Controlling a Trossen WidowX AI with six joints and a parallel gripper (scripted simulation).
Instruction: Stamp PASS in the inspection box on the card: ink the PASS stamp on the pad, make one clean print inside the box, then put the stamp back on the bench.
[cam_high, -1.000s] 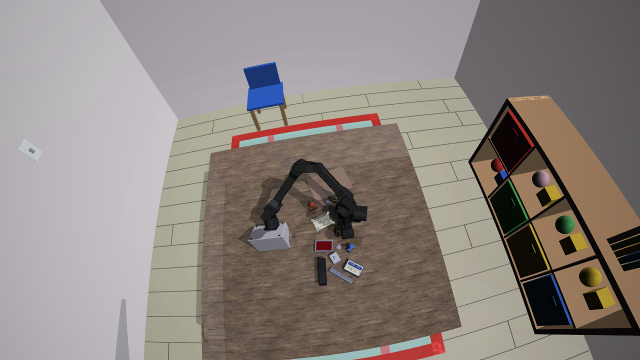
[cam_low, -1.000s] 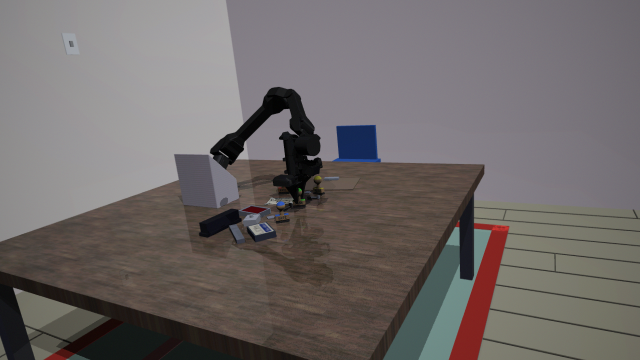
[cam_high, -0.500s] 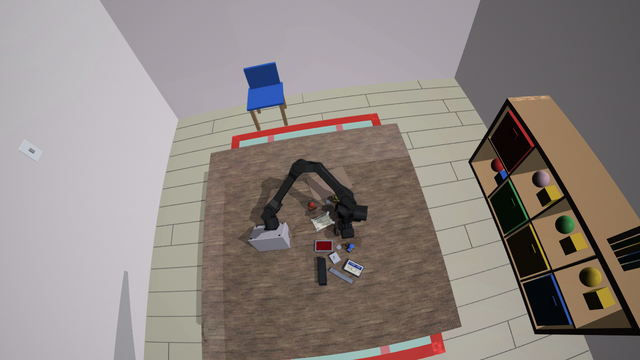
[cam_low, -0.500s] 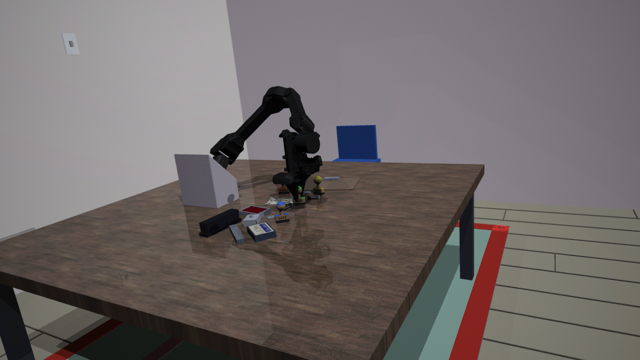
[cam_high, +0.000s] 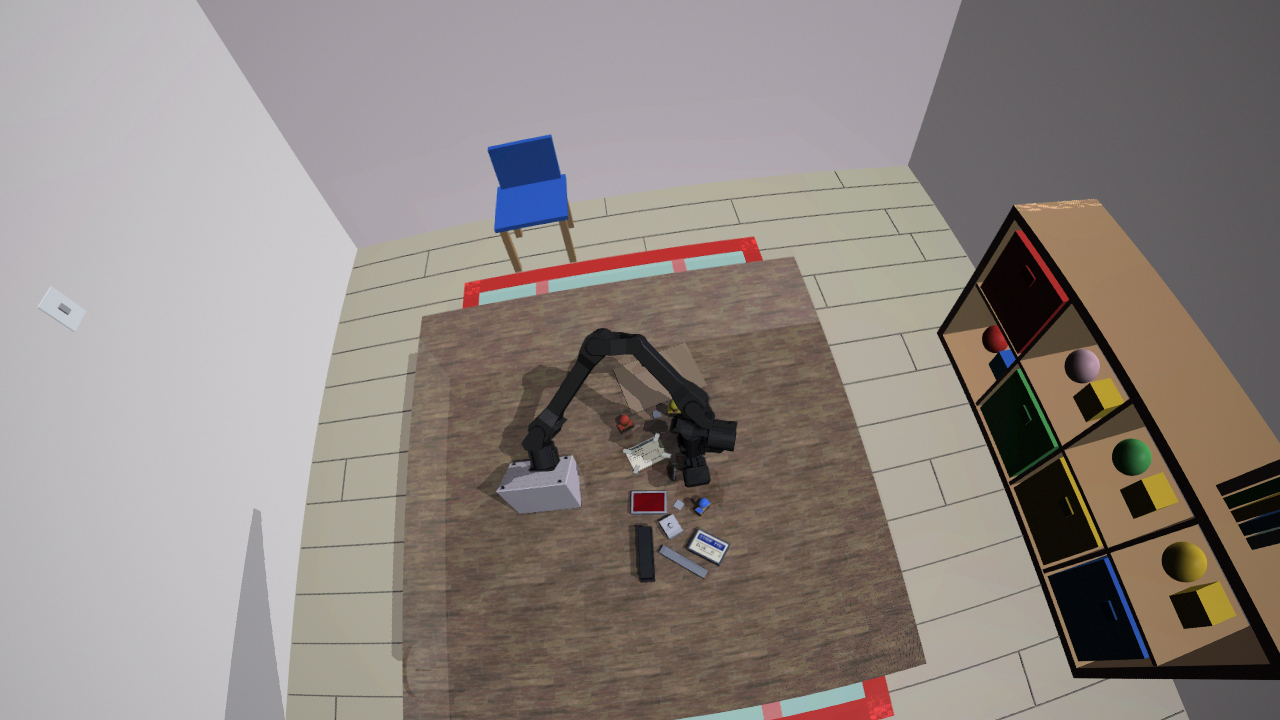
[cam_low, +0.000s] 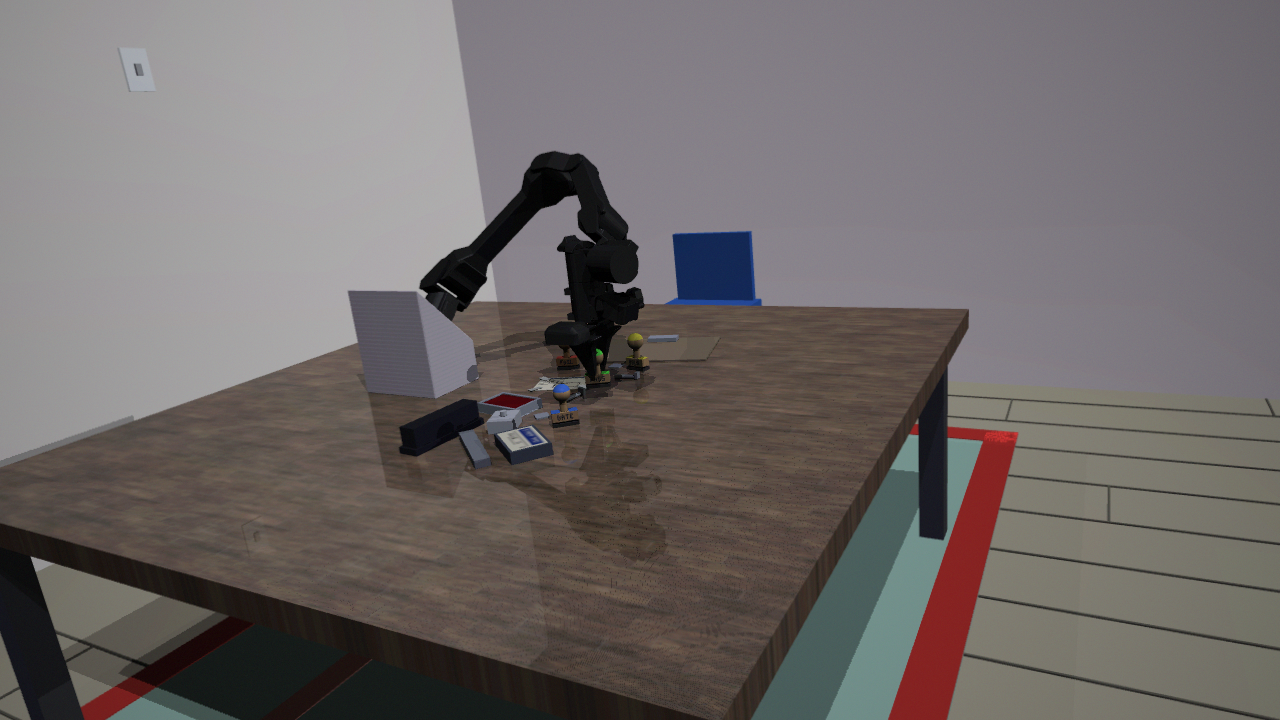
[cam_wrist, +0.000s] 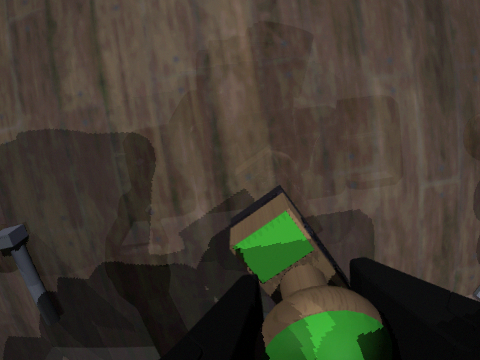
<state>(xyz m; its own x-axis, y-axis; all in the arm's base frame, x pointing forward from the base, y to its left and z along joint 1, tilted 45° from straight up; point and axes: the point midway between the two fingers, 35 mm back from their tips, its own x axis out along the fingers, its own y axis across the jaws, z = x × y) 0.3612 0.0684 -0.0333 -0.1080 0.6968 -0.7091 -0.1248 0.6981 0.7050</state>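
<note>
Right now my gripper tip is 11 cm past the red ink pad, 10 cm to the left of it and 4 cm above it. Also, from my gripper tip: white inspection card: 12 cm behind, 4 cm to the left, 5 cm below; then green-knobbed PASS stamp: right at my gripper tip; then blue-knob stamp: 2 cm ahead, 12 cm to the right, 2 cm below.
</note>
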